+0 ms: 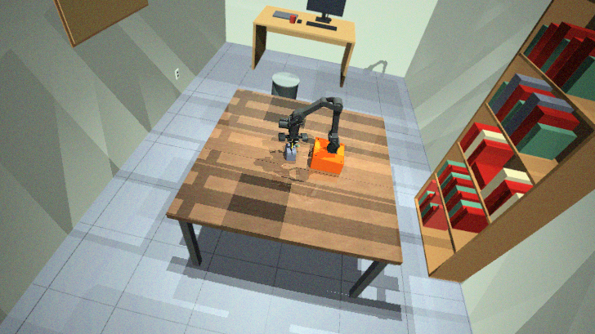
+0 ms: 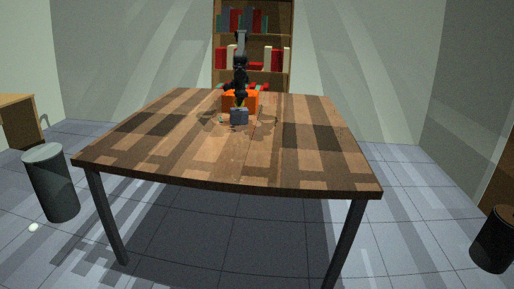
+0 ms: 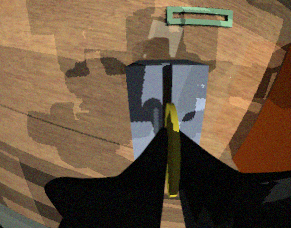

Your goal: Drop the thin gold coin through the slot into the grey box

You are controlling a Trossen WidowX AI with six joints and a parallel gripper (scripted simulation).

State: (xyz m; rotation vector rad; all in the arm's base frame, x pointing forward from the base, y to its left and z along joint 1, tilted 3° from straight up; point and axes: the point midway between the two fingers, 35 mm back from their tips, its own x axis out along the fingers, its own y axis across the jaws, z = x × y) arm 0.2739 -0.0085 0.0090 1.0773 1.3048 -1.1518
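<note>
Right now my gripper tip is 20 mm below the gold coin.
</note>
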